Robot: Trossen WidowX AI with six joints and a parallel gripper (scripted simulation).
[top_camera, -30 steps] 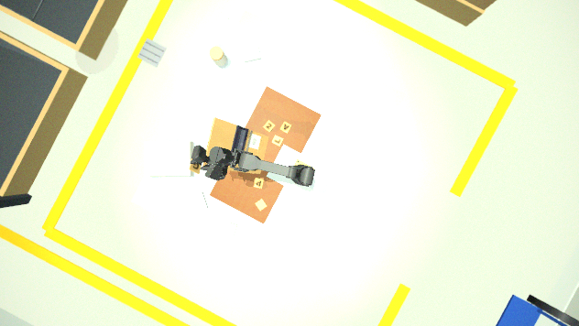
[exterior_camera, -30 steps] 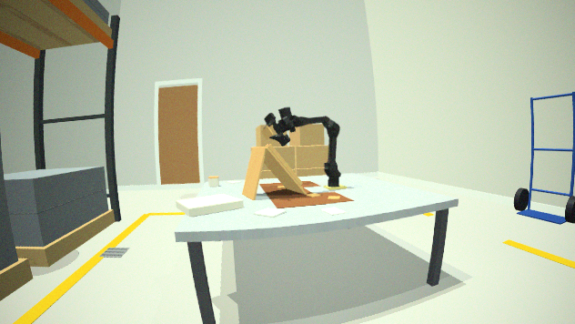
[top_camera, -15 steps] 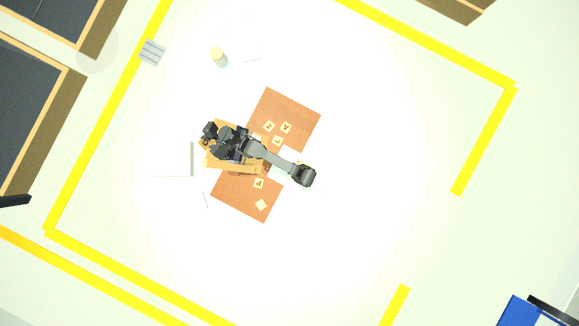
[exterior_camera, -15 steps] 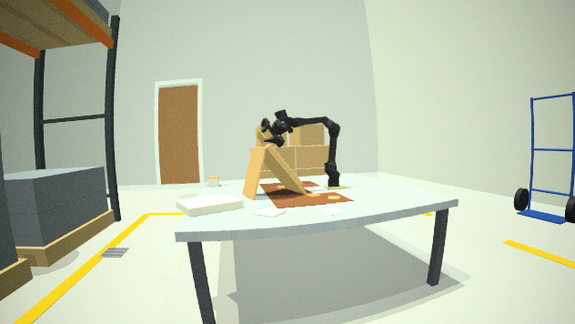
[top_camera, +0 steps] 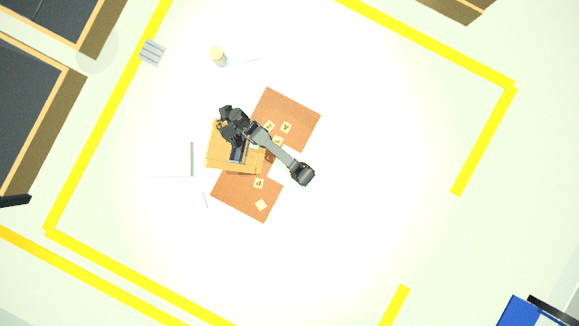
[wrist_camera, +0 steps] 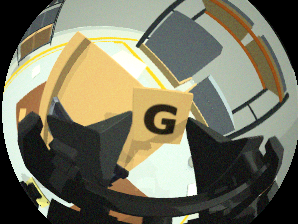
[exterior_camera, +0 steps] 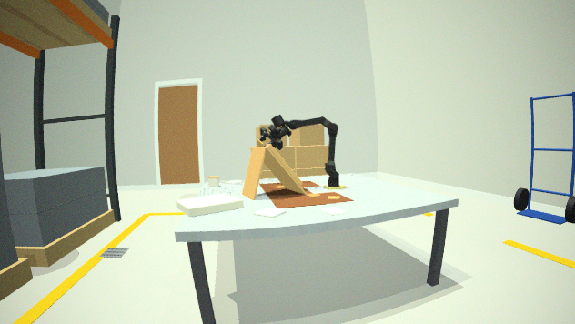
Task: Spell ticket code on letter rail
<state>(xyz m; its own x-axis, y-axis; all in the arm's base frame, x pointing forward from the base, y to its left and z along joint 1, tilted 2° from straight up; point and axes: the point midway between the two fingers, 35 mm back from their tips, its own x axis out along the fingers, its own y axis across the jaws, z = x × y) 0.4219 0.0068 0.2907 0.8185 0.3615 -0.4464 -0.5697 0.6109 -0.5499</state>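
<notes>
My gripper tip is now 130 mm past the white ticket, 30 mm to the left of it and 210 mm above it. Round my gripper tip: letter tile (right at my gripper tip); small cup (340 mm ahead, 350 mm to the right, 250 mm below); brown mat (250 mm behind, 10 mm to the left, 290 mm below).
</notes>
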